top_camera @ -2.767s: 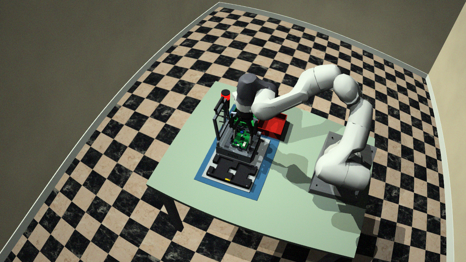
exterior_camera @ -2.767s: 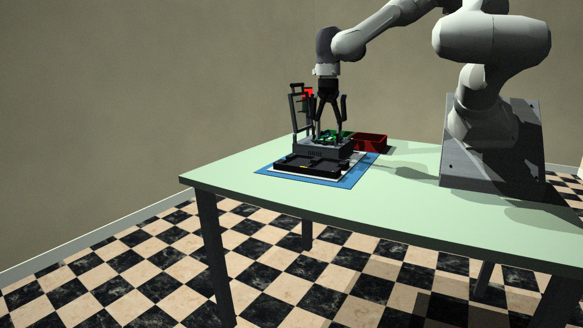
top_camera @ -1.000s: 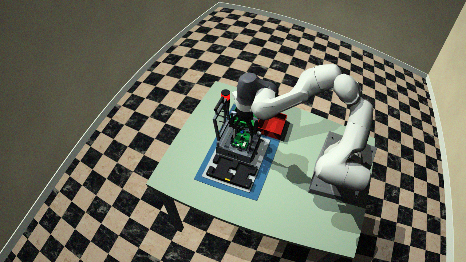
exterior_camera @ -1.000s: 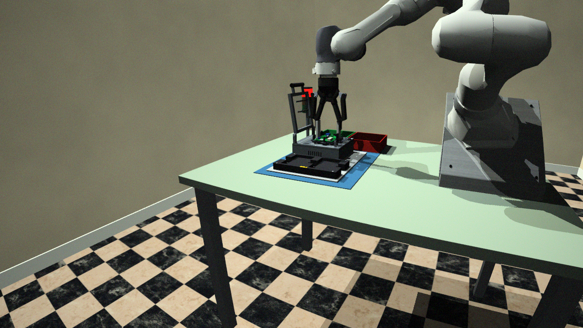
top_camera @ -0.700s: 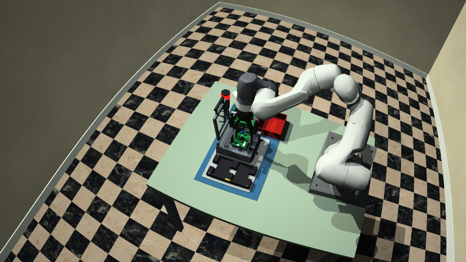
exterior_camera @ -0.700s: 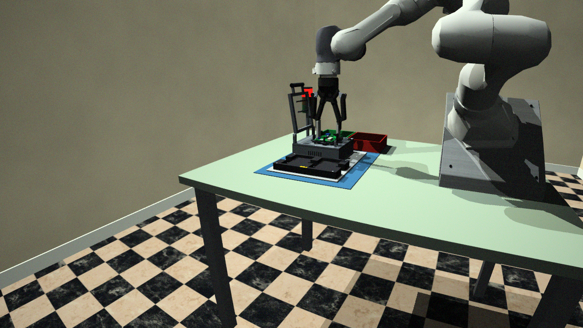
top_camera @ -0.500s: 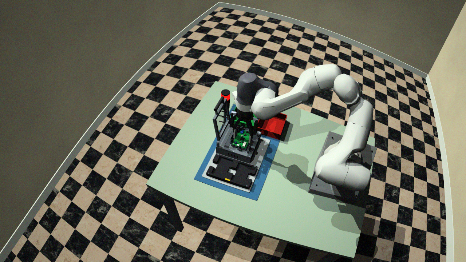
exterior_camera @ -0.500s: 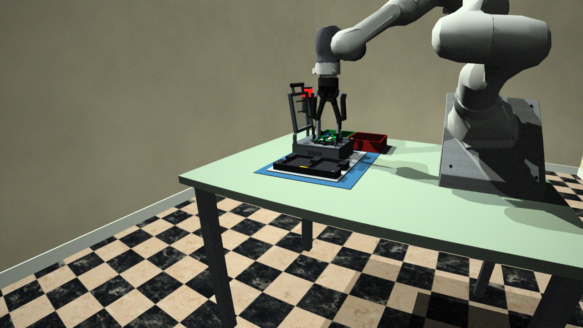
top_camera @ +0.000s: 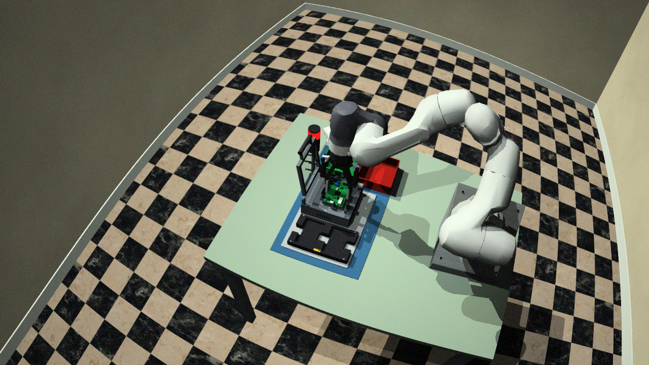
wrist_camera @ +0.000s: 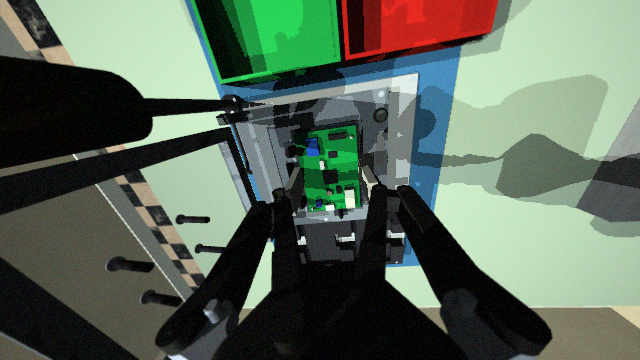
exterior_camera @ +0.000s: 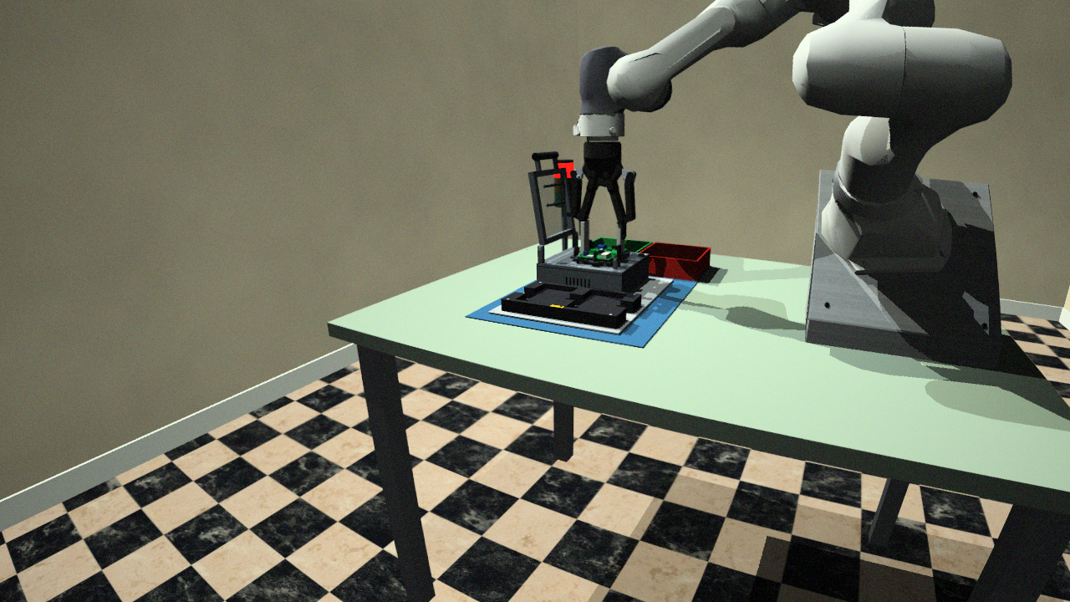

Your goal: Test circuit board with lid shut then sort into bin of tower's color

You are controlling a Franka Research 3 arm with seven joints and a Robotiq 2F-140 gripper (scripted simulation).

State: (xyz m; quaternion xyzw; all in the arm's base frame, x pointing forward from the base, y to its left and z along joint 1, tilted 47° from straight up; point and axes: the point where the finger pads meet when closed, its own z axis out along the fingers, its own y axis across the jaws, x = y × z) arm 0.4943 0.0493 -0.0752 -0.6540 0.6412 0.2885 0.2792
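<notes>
My hand is 20 mm above the green circuit board. Round my hand: tester plate 30 mm below, 10 mm to the left, 10 mm ahead; then tester lid 110 mm ahead, 90 mm above; then green bin 200 mm to the right, 80 mm below, 50 mm ahead.
</notes>
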